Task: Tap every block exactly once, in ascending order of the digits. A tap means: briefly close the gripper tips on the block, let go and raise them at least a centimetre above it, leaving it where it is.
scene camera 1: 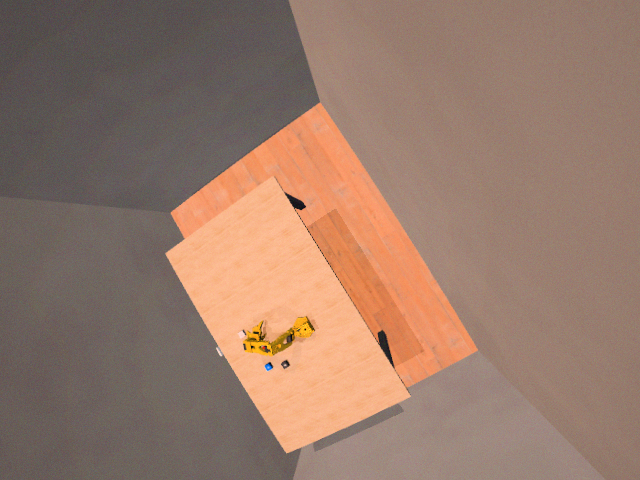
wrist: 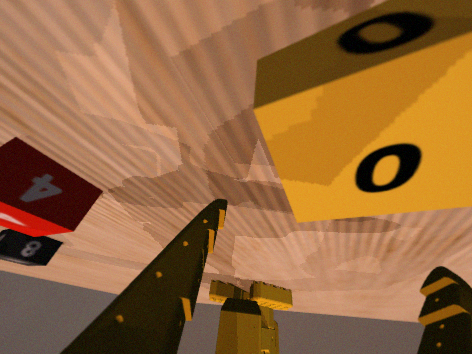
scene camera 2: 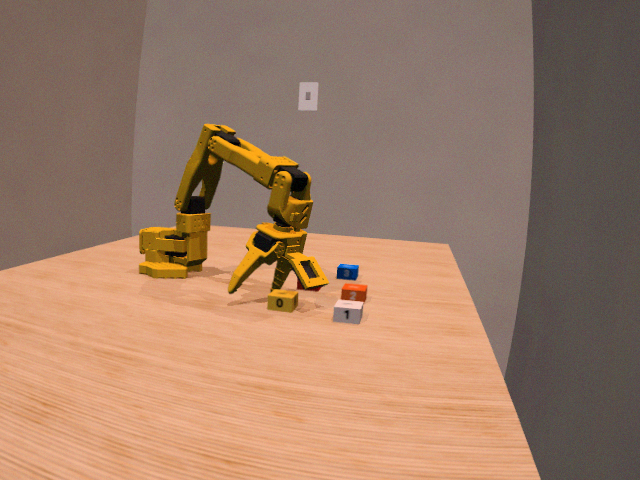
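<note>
My gripper (scene camera 2: 253, 289) (wrist: 330, 236) is open and empty, tips low over the table. The yellow 0 block (scene camera 2: 282, 300) (wrist: 360, 125) stands on the table beside the tips, not between the jaws; in scene view 2 one tip shows right behind its top edge. The white 1 block (scene camera 2: 347, 312) (scene camera 1: 241, 334) stands to the right, with the orange 2 block (scene camera 2: 354, 292) behind it. The blue 3 block (scene camera 2: 347, 271) (scene camera 1: 268, 366) is farther back. The red 4 block (scene camera 2: 309, 286) (wrist: 45, 200) is partly hidden by the gripper in scene view 2. The black 8 block (wrist: 30, 247) (scene camera 1: 285, 364) is beyond it.
The wooden table (scene camera 1: 248, 268) (scene camera 2: 206, 387) carries the arm base (scene camera 2: 170, 253) (scene camera 1: 303, 327) at the left in scene view 2. The camera mount (scene camera 2: 310, 272) juts from the gripper above the red block. The table's right edge runs past the white, orange and blue blocks.
</note>
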